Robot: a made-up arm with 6 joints. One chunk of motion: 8 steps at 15 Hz.
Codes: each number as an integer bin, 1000 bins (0 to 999) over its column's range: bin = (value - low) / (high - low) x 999, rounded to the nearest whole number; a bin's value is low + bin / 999 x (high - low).
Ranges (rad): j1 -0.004..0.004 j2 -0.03..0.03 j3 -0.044..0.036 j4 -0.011..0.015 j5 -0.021..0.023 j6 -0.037..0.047
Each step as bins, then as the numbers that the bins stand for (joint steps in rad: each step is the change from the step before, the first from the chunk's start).
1 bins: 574 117 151 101 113 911
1 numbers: 0.00060 -0.02297 -0.03191 -0.00837 -0.01602 0.03960
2 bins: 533 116 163 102 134 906
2 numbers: 0.00027 -0.02303 -0.03095 -0.00835 -0.01510 0.03918
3 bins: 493 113 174 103 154 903
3 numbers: -0.00005 -0.02321 -0.03007 -0.00832 -0.01422 0.03893
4 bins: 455 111 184 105 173 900
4 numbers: -0.00036 -0.02333 -0.02927 -0.00827 -0.01338 0.03868
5 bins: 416 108 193 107 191 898
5 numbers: -0.00067 -0.02351 -0.02854 -0.00822 -0.01259 0.03851
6 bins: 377 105 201 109 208 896
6 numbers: -0.00098 -0.02369 -0.02790 -0.00816 -0.01184 0.03834
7 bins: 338 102 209 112 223 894
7 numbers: -0.00129 -0.02387 -0.02726 -0.00809 -0.01118 0.03817
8 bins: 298 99 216 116 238 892
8 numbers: -0.00161 -0.02405 -0.02670 -0.00798 -0.01052 0.03800
